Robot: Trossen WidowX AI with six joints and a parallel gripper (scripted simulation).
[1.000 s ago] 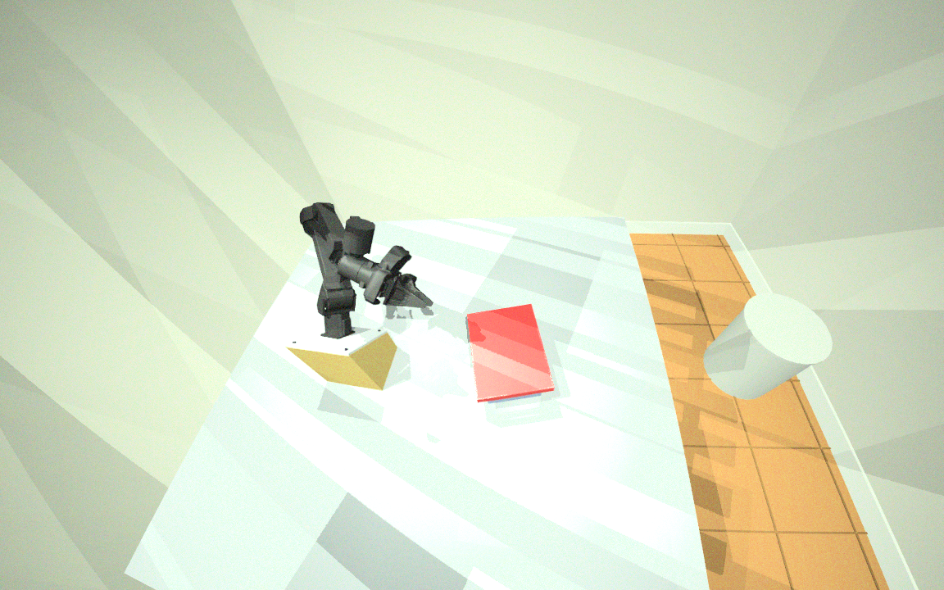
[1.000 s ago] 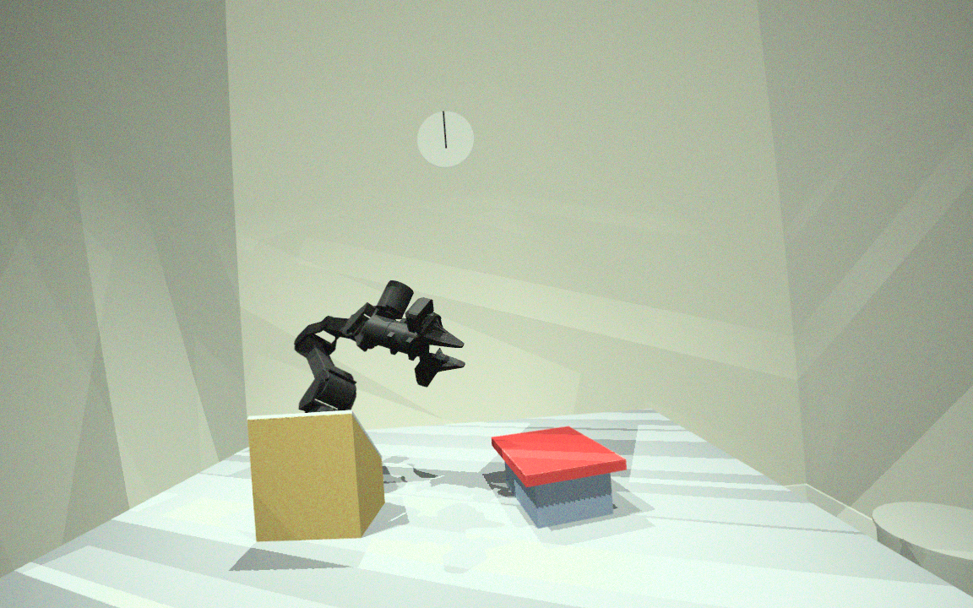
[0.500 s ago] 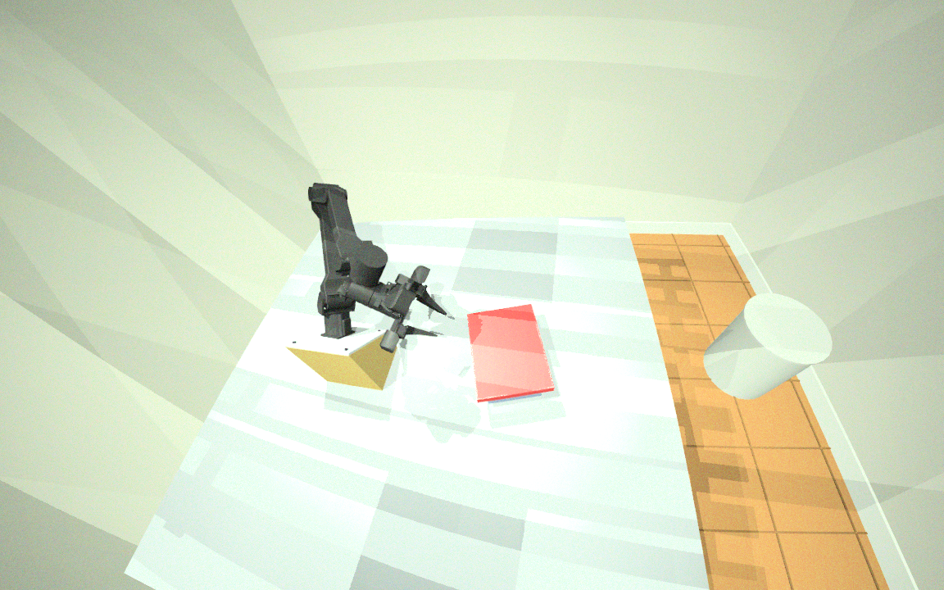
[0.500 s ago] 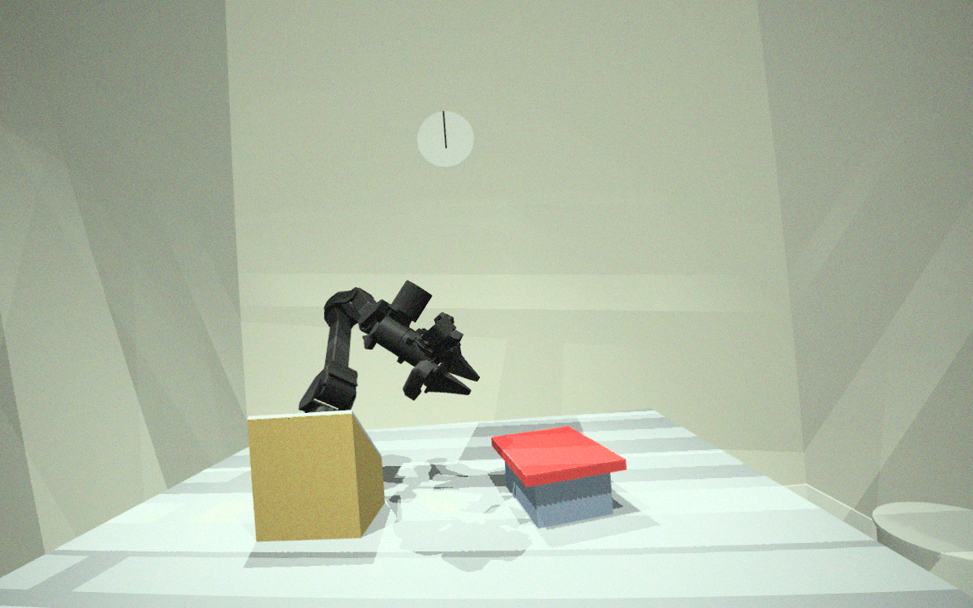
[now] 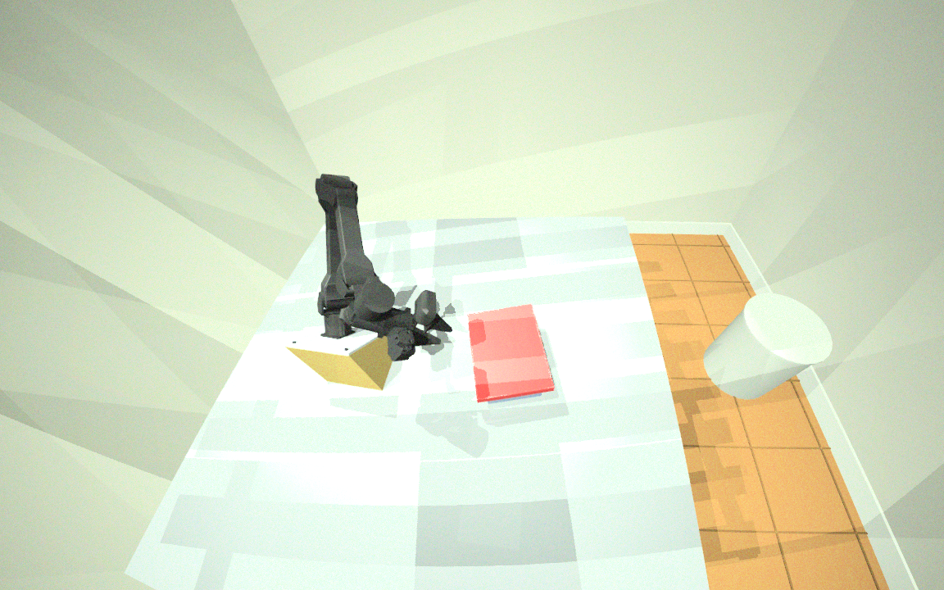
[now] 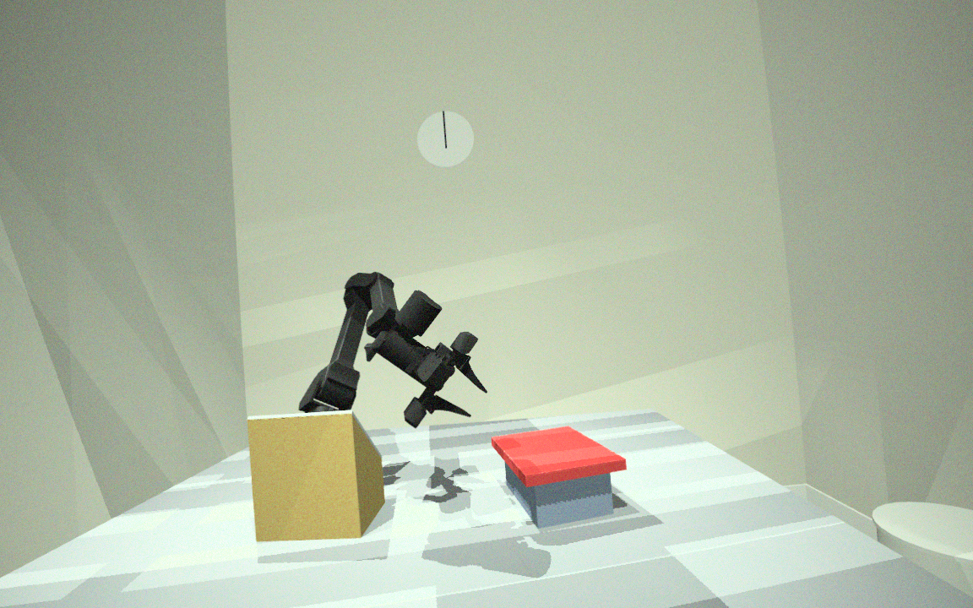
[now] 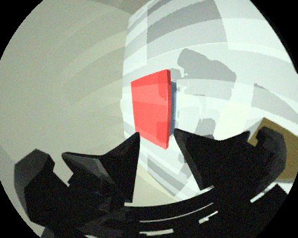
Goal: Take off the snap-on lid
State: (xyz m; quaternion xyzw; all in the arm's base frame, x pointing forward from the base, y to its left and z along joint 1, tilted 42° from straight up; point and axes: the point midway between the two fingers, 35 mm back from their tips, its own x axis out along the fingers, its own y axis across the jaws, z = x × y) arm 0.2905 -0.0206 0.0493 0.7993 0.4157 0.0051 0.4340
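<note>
My gripper tip is 12 cm short of the red lid, 5 cm to the right of it and 10 cm above it. From my gripper tip the other things lie so: storage box (12 cm ahead, 5 cm to the left, 15 cm below).
</note>
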